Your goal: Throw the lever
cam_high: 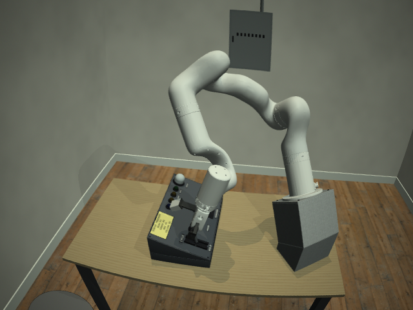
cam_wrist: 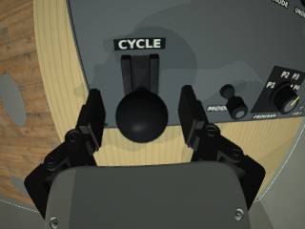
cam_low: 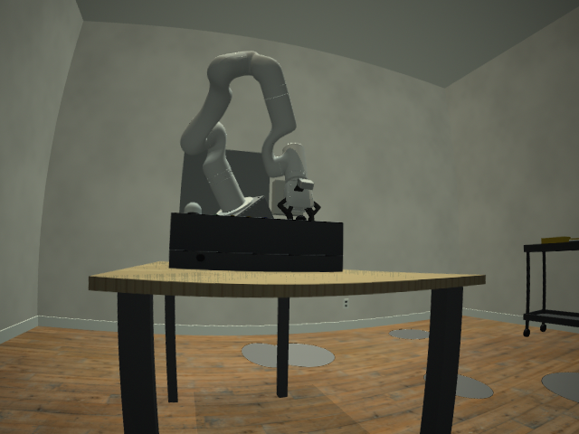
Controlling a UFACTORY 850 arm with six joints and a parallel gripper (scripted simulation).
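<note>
The black ball-topped lever lies 30 mm below my hand and 10 mm behind it. Also, from my hand: rotary selector (240 mm to the right, 60 mm below, 20 mm behind); dark console (180 mm to the right, 70 mm below, 10 mm ahead); mode toggle (120 mm to the right, 60 mm below, 30 mm behind).
</note>
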